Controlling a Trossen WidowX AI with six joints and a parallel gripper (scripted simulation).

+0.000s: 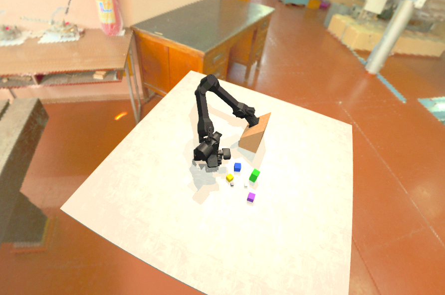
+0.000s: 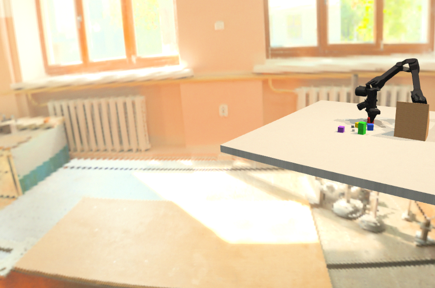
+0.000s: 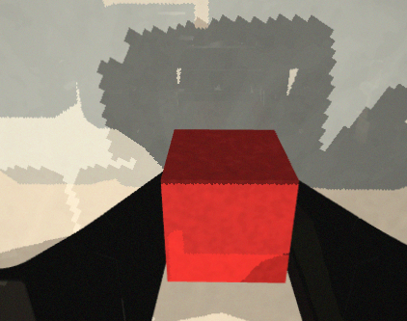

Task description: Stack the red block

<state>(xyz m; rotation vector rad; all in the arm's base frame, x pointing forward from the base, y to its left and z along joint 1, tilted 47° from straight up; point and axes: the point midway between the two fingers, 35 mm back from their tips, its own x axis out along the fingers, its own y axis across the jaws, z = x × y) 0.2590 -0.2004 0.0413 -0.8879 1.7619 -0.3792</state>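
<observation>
The blue block is 2 cm behind my gripper tip, 14 cm to the left of it and 1 cm above it. From my gripper tip the other things lie so: purple block 13 cm ahead, 25 cm to the left, 1 cm above; yellow block 6 cm ahead, 12 cm to the left, 1 cm above; red block 1 cm above.
</observation>
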